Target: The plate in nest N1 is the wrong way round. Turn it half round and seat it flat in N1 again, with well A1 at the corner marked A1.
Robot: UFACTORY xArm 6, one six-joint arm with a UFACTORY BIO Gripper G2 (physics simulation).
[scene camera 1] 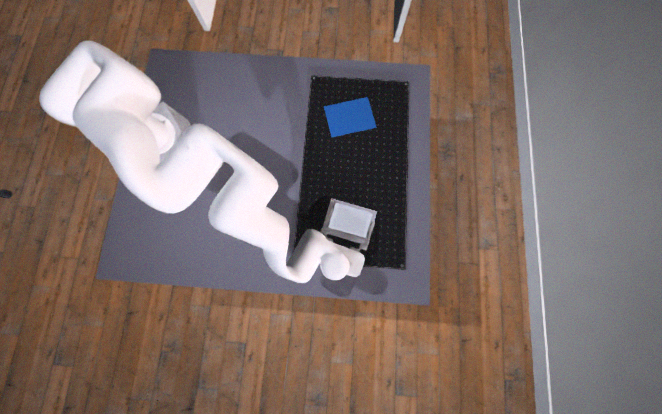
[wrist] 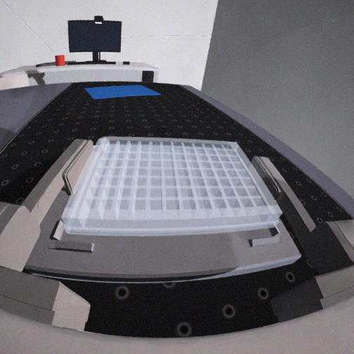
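Observation:
The clear, many-welled plate point(scene camera 1: 351, 221) point(wrist: 170, 187) is level between the fingers of my gripper point(scene camera 1: 353, 216) point(wrist: 172, 172). The gripper is shut on the plate's two short sides. The grey nest point(wrist: 165, 257) is directly under the plate, and its front strip and two front corner brackets show in the wrist view. The plate's front edge is close above and behind these brackets. I cannot tell whether its underside touches the nest. The nest's rear part is hidden by the plate. Neither well A1 nor the A1 corner mark can be read.
A blue rectangle point(scene camera 1: 350, 117) point(wrist: 122, 91) lies towards the far end of the black perforated board point(scene camera 1: 355, 170) point(wrist: 150, 117). The board lies on a grey-purple surface point(scene camera 1: 200, 255). A desk with a monitor point(wrist: 95, 36) and a red cup point(wrist: 60, 60) stands beyond.

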